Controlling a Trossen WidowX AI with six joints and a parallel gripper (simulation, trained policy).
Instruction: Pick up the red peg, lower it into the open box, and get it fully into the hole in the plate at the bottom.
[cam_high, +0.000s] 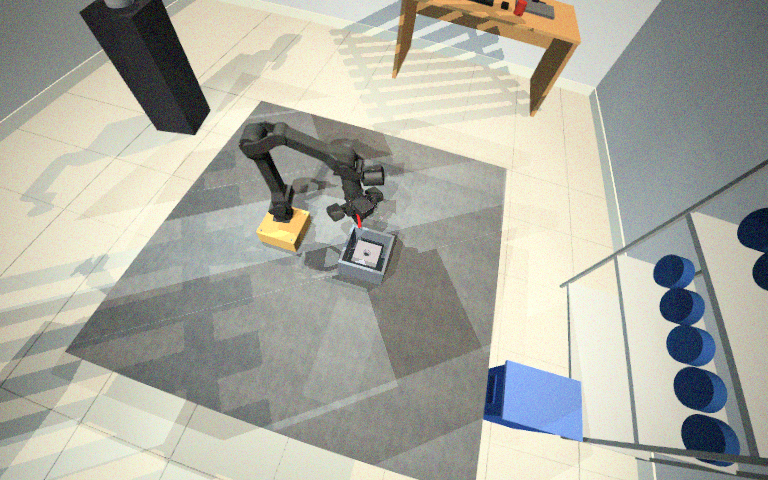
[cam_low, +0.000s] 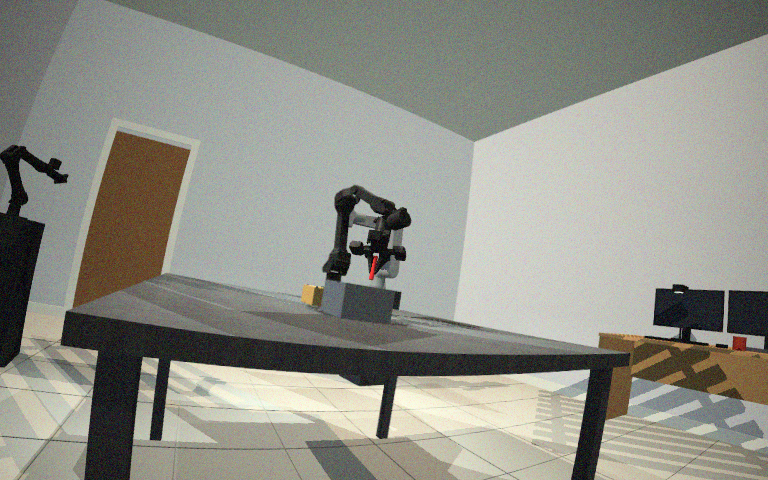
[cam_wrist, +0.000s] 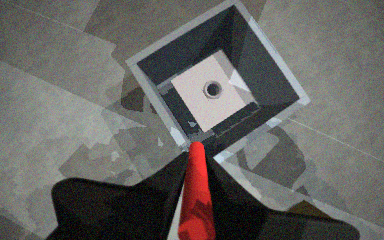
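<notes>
Now: gripper tip 20 mm below the red peg. Round my gripper tip: grey box 120 mm below, 70 mm to the right, 40 mm ahead; then white plate 100 mm below, 70 mm to the right, 40 mm ahead.
</notes>
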